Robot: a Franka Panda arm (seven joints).
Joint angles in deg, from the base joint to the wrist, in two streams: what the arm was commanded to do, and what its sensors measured. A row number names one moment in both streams.
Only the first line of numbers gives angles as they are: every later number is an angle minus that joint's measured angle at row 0.
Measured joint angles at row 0:
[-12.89 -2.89 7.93 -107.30 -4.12 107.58 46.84]
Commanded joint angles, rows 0 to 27:
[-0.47 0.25 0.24 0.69 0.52 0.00 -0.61]
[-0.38 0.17 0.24 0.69 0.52 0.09 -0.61]
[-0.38 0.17 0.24 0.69 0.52 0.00 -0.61]
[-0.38 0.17 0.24 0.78 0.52 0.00 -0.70]
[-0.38 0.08 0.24 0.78 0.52 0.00 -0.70]
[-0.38 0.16 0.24 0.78 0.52 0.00 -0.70]
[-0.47 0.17 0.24 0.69 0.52 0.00 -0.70]
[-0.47 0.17 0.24 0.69 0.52 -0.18 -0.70]
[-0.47 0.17 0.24 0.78 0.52 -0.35 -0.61]
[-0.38 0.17 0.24 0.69 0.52 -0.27 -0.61]
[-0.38 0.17 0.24 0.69 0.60 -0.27 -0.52]
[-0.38 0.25 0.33 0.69 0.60 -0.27 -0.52]
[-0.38 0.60 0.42 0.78 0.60 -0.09 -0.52]
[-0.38 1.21 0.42 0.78 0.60 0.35 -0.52]
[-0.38 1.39 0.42 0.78 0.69 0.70 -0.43]
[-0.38 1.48 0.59 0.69 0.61 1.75 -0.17]
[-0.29 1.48 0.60 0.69 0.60 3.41 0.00]
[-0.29 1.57 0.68 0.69 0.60 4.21 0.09]
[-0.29 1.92 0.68 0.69 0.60 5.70 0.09]
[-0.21 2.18 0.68 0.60 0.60 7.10 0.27]
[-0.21 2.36 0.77 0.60 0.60 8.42 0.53]
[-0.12 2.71 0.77 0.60 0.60 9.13 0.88]
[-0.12 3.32 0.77 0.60 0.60 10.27 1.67]
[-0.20 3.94 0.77 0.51 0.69 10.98 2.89]
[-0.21 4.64 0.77 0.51 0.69 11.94 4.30]
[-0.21 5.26 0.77 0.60 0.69 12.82 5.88]
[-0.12 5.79 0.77 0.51 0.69 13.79 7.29]
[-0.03 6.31 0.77 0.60 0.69 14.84 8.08]
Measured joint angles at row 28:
[0.11 4.50 0.18 0.00 0.08 11.96 4.62]
